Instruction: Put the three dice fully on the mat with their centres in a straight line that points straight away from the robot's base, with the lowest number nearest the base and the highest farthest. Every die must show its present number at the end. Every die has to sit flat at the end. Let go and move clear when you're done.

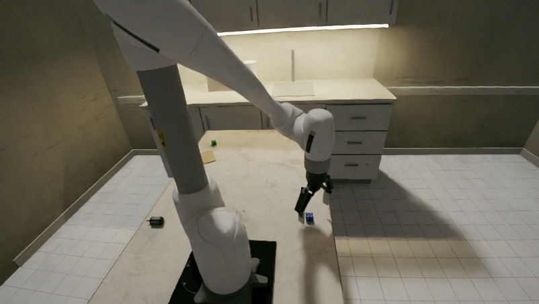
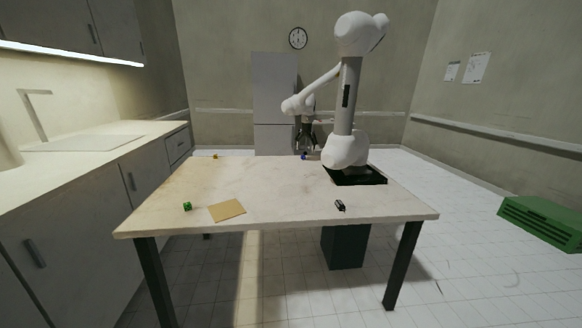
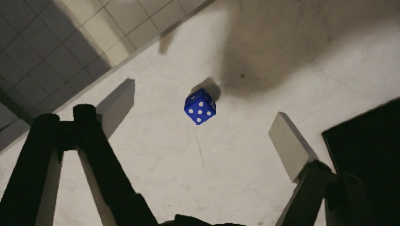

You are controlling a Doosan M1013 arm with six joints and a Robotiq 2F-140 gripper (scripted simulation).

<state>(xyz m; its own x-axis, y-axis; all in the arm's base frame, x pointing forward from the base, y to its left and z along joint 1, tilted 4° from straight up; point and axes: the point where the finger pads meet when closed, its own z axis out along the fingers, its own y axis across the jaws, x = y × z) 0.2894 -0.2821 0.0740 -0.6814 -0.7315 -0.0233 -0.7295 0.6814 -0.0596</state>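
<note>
Right now the blue die is 60 mm below my hand, 20 mm to the left of it and 20 mm ahead of it. From my hand the other things lie so: yellow die 700 mm ahead, 60 mm below, 10 mm to the right; tan mat 680 mm to the left, 480 mm ahead, 70 mm below; green die 670 mm to the left, 650 mm ahead, 60 mm below.
</note>
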